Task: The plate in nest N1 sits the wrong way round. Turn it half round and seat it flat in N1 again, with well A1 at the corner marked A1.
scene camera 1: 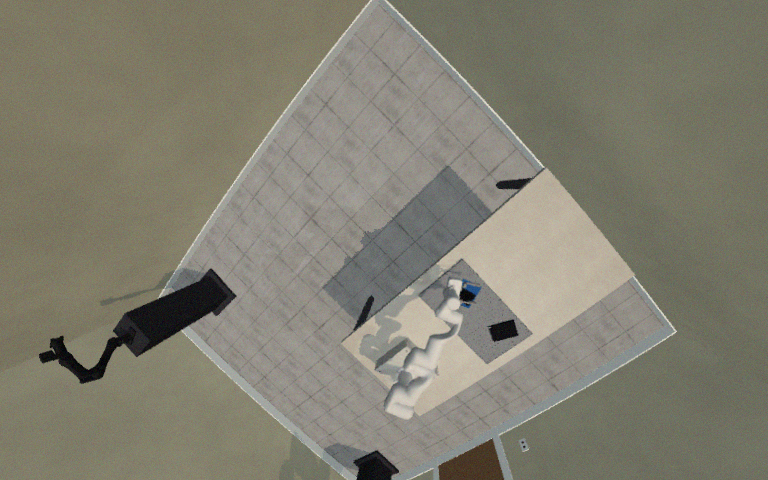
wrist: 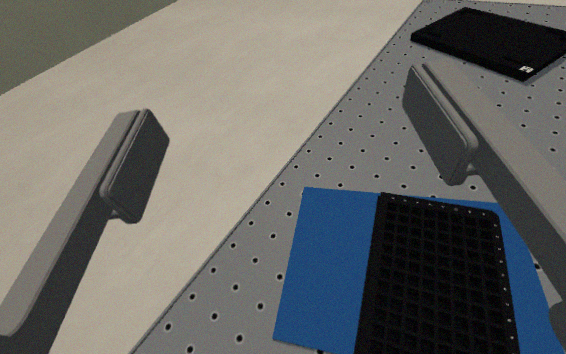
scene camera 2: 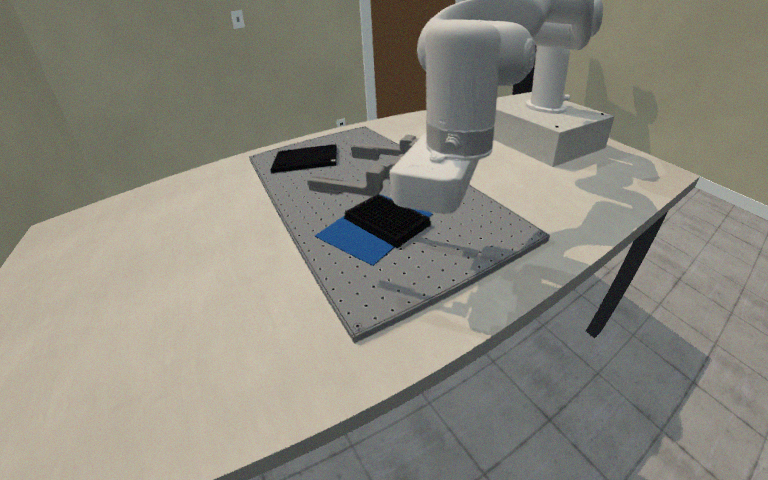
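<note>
A black plate with a grid of square wells [scene camera 1: 467, 295] [scene camera 2: 387, 219] [wrist: 440, 270] lies on a blue sheet [scene camera 2: 356, 240] [wrist: 320, 270]. In the wrist view small white marks run along its far and right edges, too small to read, and its near end is cut off. A flat black block [scene camera 1: 503, 330] [scene camera 2: 304, 157] [wrist: 490, 40] with a small white label lies farther off; I cannot tell whether it is nest N1 or whether it holds a plate. My gripper [scene camera 2: 330, 166] [wrist: 287, 145] is open and empty, above the board between plate and block.
Both black things and the blue sheet are on a grey perforated board [scene camera 1: 481, 342] [scene camera 2: 362, 305] [wrist: 360, 150] on a beige table [scene camera 1: 555, 243] [scene camera 2: 169, 316] [wrist: 240, 75]. The arm's base box [scene camera 2: 532, 133] stands at the table's far right in scene camera 2.
</note>
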